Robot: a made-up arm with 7 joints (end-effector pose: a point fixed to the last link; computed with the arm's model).
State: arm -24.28 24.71 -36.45 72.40 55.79 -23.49 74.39
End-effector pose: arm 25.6 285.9 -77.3 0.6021 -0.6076 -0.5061 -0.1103
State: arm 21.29 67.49 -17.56 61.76 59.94 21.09 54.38
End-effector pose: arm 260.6 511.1 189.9 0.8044 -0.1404 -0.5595 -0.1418
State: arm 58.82 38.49 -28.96 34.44 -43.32 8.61 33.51
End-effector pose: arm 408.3 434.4 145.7 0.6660 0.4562 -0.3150 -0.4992
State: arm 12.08 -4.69 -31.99 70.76 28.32 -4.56 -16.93
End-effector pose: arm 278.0 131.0 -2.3 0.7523 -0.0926 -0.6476 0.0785
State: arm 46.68 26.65 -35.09 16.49 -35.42 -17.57 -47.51
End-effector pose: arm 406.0 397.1 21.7 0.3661 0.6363 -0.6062 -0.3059
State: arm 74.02 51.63 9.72 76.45 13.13 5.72 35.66
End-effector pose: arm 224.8 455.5 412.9 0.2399 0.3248 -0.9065 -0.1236
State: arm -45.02 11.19 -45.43 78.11 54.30 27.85 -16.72
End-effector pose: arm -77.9 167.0 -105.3 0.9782 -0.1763 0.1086 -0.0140
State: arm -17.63 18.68 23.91 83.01 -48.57 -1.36 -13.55
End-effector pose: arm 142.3 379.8 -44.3 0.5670 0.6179 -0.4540 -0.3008
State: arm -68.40 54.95 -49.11 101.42 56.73 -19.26 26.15
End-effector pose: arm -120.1 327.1 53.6 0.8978 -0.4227 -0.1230 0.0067
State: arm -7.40 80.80 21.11 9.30 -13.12 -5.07 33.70
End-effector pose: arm 83.7 673.5 162.0 0.8460 0.4993 -0.0853 -0.1667
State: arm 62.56 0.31 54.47 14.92 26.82 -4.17 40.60
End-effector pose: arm 455.3 307.4 111.7 0.4594 -0.3527 -0.6999 0.4180
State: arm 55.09 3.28 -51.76 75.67 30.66 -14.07 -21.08
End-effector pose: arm 359.4 121.4 218.4 0.4083 -0.1276 -0.9017 -0.0622
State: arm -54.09 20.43 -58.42 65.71 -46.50 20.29 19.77
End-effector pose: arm -246.7 198.6 -48.7 0.5954 -0.2730 -0.0120 -0.7555
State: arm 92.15 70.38 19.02 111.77 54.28 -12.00 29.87
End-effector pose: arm 14.9 395.2 406.1 0.3769 -0.2565 0.8566 0.2415
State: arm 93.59 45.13 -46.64 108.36 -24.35 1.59 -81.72
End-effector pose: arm 196.7 269.8 424.1 0.4316 -0.3372 0.7779 -0.3079
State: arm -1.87 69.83 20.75 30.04 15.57 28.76 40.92
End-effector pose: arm 162.7 639.3 136.0 0.9173 0.2919 -0.2541 0.0938
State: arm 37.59 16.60 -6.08 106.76 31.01 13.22 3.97
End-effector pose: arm 277.4 279.2 241.2 0.3982 -0.0743 -0.9140 -0.0233
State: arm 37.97 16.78 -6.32 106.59 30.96 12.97 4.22
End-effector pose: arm 277.9 279.1 242.5 0.3948 -0.0743 -0.9154 -0.0270
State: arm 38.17 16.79 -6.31 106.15 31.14 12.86 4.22
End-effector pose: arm 279.5 279.6 242.8 0.3958 -0.0749 -0.9149 -0.0255
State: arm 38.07 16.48 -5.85 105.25 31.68 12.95 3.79
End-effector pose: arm 282.8 281.3 241.4 0.4040 -0.0764 -0.9115 -0.0145
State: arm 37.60 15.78 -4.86 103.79 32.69 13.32 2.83
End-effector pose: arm 288.2 284.2 237.6 0.4210 -0.0793 -0.9036 0.0079
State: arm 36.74 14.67 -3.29 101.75 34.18 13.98 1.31
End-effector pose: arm 295.7 288.7 230.7 0.4468 -0.0834 -0.8897 0.0423
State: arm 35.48 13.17 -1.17 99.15 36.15 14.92 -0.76
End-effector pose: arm 304.7 294.7 219.8 0.4809 -0.0885 -0.8679 0.0881
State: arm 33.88 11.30 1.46 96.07 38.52 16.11 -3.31
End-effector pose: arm 314.5 301.7 204.3 0.5207 -0.0942 -0.8363 0.1435
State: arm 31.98 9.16 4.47 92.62 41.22 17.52 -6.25
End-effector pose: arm 324.0 309.4 183.6 0.5642 -0.1001 -0.7935 0.2051
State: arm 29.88 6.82 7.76 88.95 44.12 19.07 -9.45
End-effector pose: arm 331.7 316.7 158.0 0.6076 -0.1058 -0.7396 0.2695
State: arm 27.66 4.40 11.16 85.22 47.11 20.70 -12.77
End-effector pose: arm 336.6 322.7 128.3 0.6480 -0.1110 -0.6762 0.3325
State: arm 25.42 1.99 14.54 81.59 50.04 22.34 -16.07
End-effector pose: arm 337.8 326.7 96.1 0.6829 -0.1156 -0.6064 0.3907
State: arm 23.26 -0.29 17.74 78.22 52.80 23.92 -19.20
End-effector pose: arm 335.4 328.3 63.8 0.7107 -0.1195 -0.5347 0.4413
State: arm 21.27 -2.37 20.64 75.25 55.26 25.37 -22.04
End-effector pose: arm 330.0 327.7 33.5 0.7312 -0.1228 -0.4658 0.4829
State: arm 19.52 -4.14 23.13 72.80 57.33 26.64 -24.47
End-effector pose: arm 322.7 325.6 7.3 0.7451 -0.1254 -0.4047 0.5151
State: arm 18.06 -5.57 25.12 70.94 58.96 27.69 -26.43
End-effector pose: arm 315.0 322.7 -13.7 0.7537 -0.1273 -0.3545 0.5386
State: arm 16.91 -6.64 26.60 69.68 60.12 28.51 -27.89
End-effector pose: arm 308.0 320.0 -29.1 0.7588 -0.1284 -0.3170 0.5544
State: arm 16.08 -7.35 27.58 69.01 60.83 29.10 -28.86
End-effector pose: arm 302.6 318.0 -38.9 0.7615 -0.1287 -0.2927 0.5638
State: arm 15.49 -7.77 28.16 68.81 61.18 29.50 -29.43
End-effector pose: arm 298.8 316.9 -44.3 0.7630 -0.1282 -0.2792 0.5687
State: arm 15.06 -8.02 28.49 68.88 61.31 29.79 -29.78
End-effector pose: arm 296.1 316.3 -47.1 0.7640 -0.1273 -0.2720 0.5710
